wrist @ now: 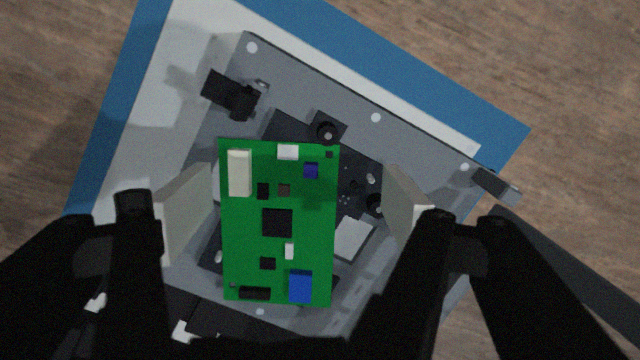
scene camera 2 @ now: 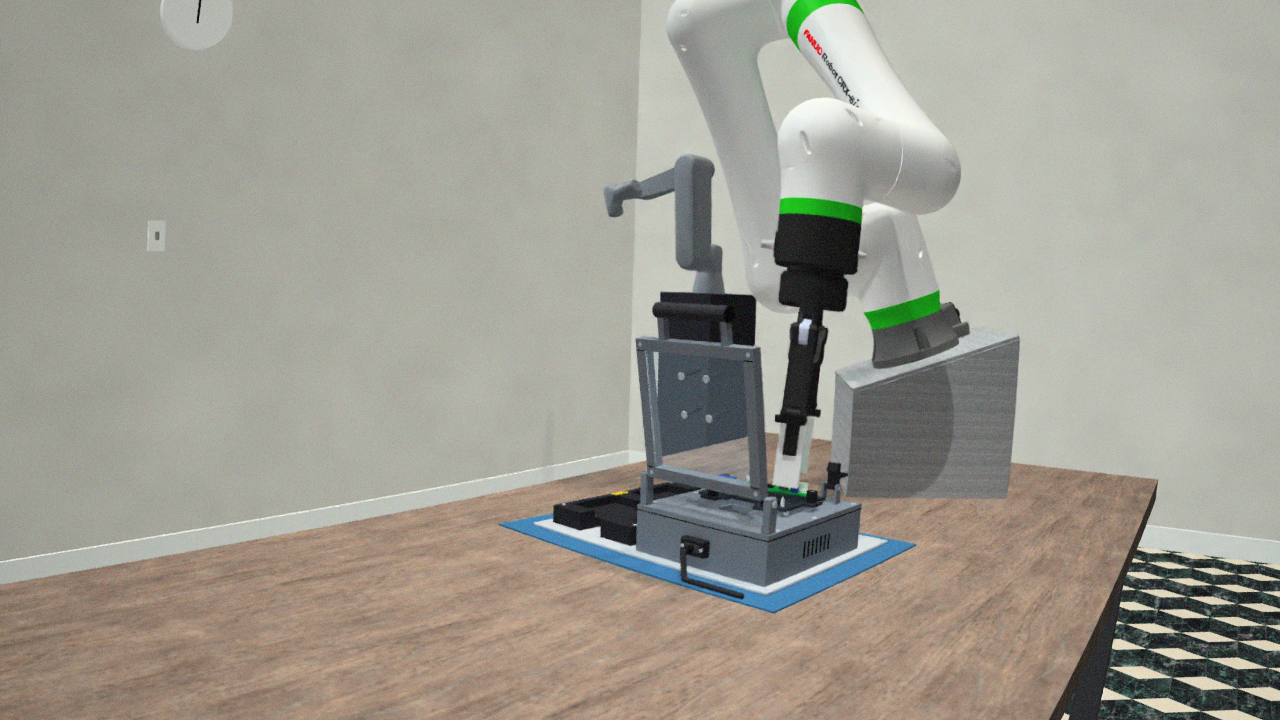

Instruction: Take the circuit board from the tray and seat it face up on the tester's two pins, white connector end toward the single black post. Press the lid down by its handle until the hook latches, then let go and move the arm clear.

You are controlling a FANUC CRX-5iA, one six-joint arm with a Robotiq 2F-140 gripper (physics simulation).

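Where they show: gripper, fingertip midpoint: (wrist: pixel 297 186) (scene camera 2: pixel 790 478); arm's base, link origin: (scene camera 2: pixel 916 354).
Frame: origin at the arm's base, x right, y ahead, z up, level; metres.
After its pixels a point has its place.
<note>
The circuit board (scene camera 2: pixel 787 490) @(x -0.112, y 0.485, z -0.125 m) (wrist: pixel 280 220) @(x -0.088, y 0.491, z -0.121 m) lies face up over the tester (scene camera 2: pixel 702 537) @(x -0.098, y 0.606, z -0.159 m) (wrist: pixel 300 80) @(x -0.165, y 0.460, z -0.141 m), turned askew to its edges. Its white connector end is at the top in the wrist view, beside a black post (wrist: pixel 327 131) @(x -0.150, y 0.486, z -0.119 m). Silvery pins (wrist: pixel 370 177) @(x -0.139, y 0.525, z -0.125 m) (wrist: pixel 218 256) @(x -0.044, y 0.470, z -0.125 m) show beside the board, uncovered; what lies under it is hidden. My gripper (scene camera 2: pixel 795 467) @(x -0.116, y 0.486, z -0.111 m) (wrist: pixel 297 186) @(x -0.116, y 0.486, z -0.111 m) is open, its pale fingertips standing apart on both sides of the board. The lid (scene camera 2: pixel 754 402) @(x -0.166, y 0.618, z -0.010 m) stands raised, with its black handle (scene camera 2: pixel 693 311) @(x -0.102, y 0.637, z 0.071 m) on top. The black hook (scene camera 2: pixel 834 474) @(x -0.144, y 0.440, z -0.108 m) (wrist: pixel 230 95) @(x -0.142, y 0.432, z -0.109 m) stands at the tester's edge.
The black tray (scene camera 2: pixel 572 514) @(x 0.109, y 0.608, z -0.178 m) is beside the tester, on the white and blue mat (scene camera 2: pixel 778 602) @(x -0.212, y 0.619, z -0.199 m) (wrist: pixel 420 75) @(x -0.210, y 0.539, z -0.199 m). A black crank-shaped bar (scene camera 2: pixel 711 588) @(x -0.145, y 0.641, z -0.196 m) is at the tester's front. A grey stand-like arm (scene camera 2: pixel 693 210) rises behind the lid. The robot's pedestal (scene camera 2: pixel 939 429) @(x -0.104, y 0.102, z -0.097 m) stands at the back right.
</note>
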